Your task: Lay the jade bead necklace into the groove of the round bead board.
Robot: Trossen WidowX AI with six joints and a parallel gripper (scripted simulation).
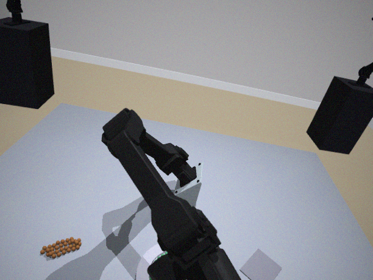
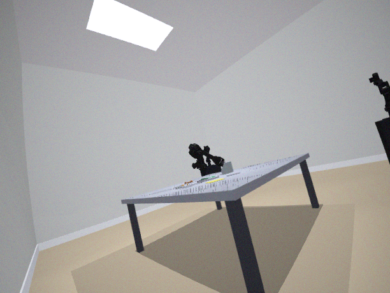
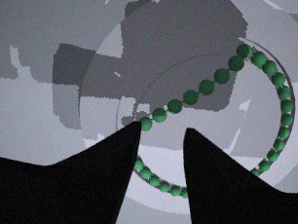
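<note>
Right now my gripper tip is 4 cm past the round bead board, 1 cm to the left of it and 3 cm above it. The rest, counted from my gripper tip: yellow strip 15 cm ahead, 22 cm to the left, 4 cm below; flat grey square 9 cm behind, 23 cm to the left, 4 cm below.
</note>
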